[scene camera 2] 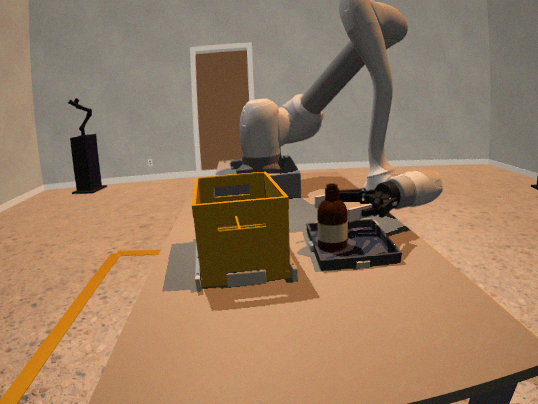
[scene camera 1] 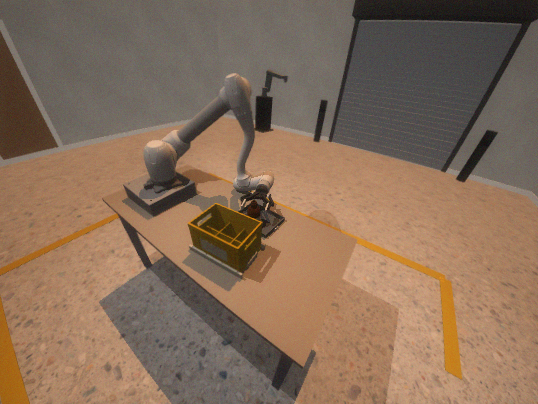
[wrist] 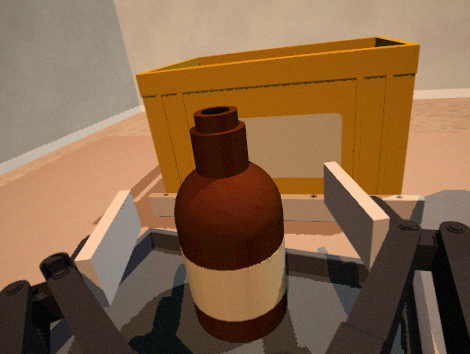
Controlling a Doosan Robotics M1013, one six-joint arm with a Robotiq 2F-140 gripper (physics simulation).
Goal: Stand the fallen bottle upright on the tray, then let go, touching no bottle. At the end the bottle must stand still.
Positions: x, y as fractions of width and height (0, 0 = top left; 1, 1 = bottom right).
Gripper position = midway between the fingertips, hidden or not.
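Observation:
There's a brown bottle (scene camera 2: 0.62, 0.55), which the wrist view has as well (wrist: 0.49, 0.60). And my gripper (scene camera 2: 0.62, 0.52) (wrist: 0.49, 0.56) can be seen in those same views.

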